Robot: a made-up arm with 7 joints. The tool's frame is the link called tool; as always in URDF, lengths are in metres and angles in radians. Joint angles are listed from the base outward.
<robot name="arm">
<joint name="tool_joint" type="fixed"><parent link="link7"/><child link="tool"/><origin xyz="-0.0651 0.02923 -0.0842" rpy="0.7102 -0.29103 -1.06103"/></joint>
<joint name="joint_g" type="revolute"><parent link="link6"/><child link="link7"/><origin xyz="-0.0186 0.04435 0.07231" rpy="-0.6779 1.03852 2.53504"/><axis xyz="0 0 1"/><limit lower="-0.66" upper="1.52"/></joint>
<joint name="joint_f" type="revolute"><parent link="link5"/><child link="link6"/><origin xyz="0.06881 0.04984 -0.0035" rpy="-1.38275 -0.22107 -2.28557"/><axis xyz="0 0 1"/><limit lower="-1.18" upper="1.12"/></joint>
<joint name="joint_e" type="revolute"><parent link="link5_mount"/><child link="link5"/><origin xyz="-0.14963 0.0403 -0.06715" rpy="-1.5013 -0.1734 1.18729"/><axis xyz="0 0 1"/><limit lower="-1.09" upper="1.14"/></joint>
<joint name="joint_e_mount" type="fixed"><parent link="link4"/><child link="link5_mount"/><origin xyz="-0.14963 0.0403 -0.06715"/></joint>
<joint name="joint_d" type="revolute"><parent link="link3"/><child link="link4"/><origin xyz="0.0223 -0.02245 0.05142" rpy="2.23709 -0.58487 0.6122"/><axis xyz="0 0 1"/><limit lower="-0.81" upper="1.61"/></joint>
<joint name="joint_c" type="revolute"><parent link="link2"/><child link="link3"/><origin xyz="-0.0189 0.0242 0.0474" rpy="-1.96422 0.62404 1.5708"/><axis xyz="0 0 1"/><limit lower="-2.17" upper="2.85"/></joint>
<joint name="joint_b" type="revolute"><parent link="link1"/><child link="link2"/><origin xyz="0.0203 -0.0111 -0.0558" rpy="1.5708 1.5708 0"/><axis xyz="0 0 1"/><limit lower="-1.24" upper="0.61"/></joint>
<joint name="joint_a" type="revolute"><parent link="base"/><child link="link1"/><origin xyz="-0.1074 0.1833 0.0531" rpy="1.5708 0 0"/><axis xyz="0 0 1"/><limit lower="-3.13" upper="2.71"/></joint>
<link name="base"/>
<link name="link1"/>
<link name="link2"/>
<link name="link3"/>
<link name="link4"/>
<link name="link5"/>
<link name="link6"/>
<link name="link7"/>
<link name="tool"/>
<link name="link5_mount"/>
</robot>
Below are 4 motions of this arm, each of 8 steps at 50 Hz.
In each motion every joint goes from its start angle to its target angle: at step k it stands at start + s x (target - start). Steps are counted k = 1, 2, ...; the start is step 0. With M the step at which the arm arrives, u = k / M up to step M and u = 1 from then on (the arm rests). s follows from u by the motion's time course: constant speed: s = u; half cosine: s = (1 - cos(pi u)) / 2; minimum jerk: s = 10 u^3 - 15 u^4 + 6 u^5.
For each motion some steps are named. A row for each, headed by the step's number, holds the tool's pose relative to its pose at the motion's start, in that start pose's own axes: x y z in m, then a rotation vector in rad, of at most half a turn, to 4 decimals.
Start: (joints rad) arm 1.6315 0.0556 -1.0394 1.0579 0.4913 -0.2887 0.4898
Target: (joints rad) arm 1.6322 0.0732 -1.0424 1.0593 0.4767 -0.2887 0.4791
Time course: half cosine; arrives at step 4
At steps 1, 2, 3, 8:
1: -0.0004 -0.0004 -0.0008 0.0003 -0.0037 0.0007
2: -0.0013 -0.0015 -0.0029 0.0011 -0.0126 0.0024
3: -0.0021 -0.0026 -0.0050 0.0020 -0.0214 0.0042
8: -0.0025 -0.0030 -0.0058 0.0024 -0.0251 0.0049

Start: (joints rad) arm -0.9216 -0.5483 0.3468 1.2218 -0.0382 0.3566 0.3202
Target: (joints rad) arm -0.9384 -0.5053 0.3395 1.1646 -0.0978 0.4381 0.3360
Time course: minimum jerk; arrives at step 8
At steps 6, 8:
6: 0.0060 -0.0068 0.0098 0.0361 0.0113 0.0776
8: 0.0068 -0.0076 0.0108 0.0402 0.0125 0.0862

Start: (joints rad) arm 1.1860 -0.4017 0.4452 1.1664 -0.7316 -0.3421 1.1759
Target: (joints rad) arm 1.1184 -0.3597 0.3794 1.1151 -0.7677 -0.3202 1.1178
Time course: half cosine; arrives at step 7
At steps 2, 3, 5, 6, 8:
2: -0.0016 -0.0003 -0.0001 -0.0166 0.0051 -0.0133
3: -0.0033 -0.0005 -0.0003 -0.0345 0.0103 -0.0275
5: -0.0067 -0.0011 -0.0007 -0.0731 0.0202 -0.0571
6: -0.0078 -0.0013 -0.0009 -0.0861 0.0232 -0.0668
8: -0.0081 -0.0013 -0.0009 -0.0907 0.0243 -0.0703

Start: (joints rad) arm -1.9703 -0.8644 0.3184 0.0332 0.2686 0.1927 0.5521
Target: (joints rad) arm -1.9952 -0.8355 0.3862 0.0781 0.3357 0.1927 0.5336
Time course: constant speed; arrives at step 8
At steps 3, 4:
3: -0.0020 0.0011 -0.0020 -0.0303 0.0100 0.0106
4: -0.0027 0.0015 -0.0027 -0.0404 0.0132 0.0141

